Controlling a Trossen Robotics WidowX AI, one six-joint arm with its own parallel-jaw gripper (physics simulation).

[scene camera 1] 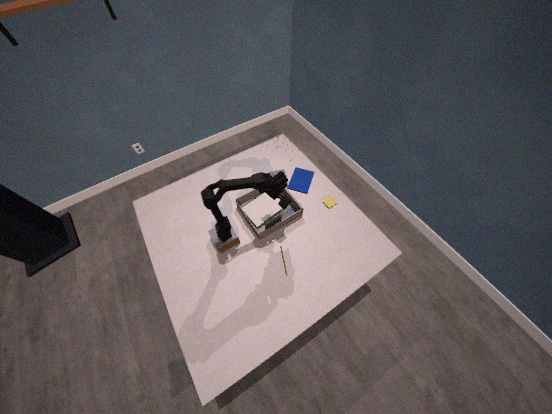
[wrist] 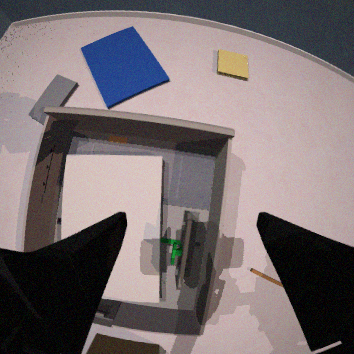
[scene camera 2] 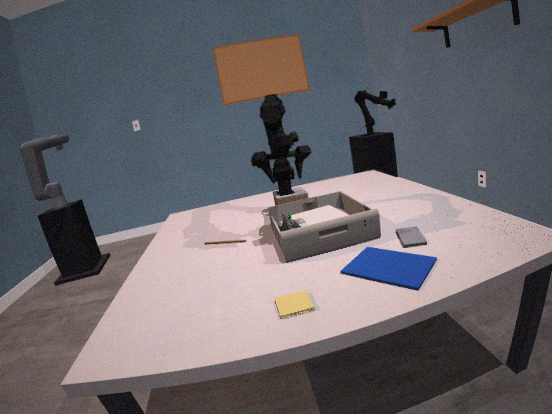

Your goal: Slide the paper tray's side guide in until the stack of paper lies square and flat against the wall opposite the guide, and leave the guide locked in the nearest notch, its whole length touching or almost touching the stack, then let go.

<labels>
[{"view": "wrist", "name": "my gripper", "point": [192, 219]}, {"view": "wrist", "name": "blue book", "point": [122, 65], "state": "on the table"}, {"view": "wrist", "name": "small grey block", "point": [60, 88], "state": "on the table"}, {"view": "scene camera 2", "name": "my gripper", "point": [287, 180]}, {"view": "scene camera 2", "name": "blue book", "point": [407, 270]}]
</labels>
